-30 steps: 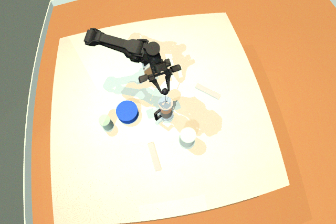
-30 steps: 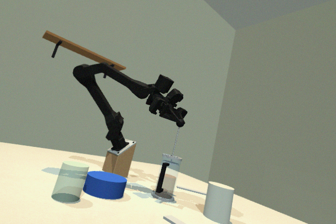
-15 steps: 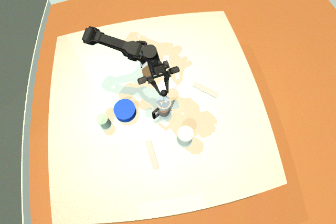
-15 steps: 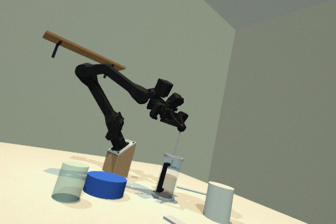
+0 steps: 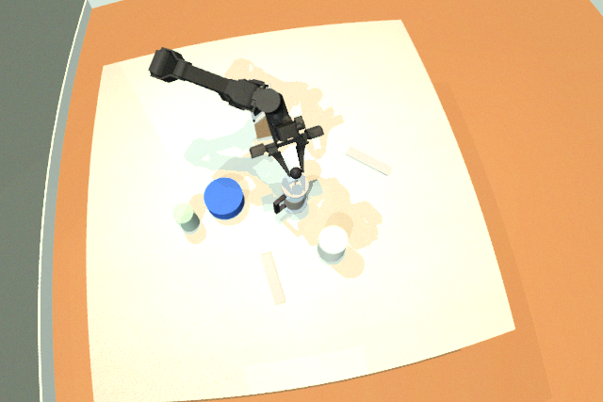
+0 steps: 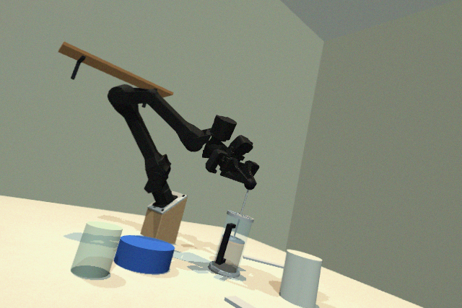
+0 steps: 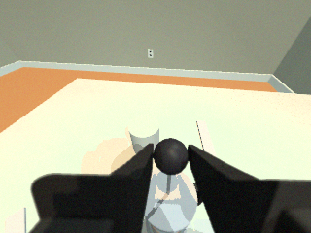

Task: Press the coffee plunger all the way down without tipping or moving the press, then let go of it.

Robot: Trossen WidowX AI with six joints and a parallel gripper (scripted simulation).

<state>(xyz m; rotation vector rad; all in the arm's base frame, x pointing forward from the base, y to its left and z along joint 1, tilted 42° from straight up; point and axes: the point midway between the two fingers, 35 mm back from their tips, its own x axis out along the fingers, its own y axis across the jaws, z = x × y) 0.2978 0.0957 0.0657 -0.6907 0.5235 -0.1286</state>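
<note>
Now: the coffee press 110 mm below my gripper tip, 20 mm to the right of it and 10 mm behind it. From my gripper tip the other things lie so: white cylinder 180 mm below, 150 mm ahead, 60 mm to the left.
</note>
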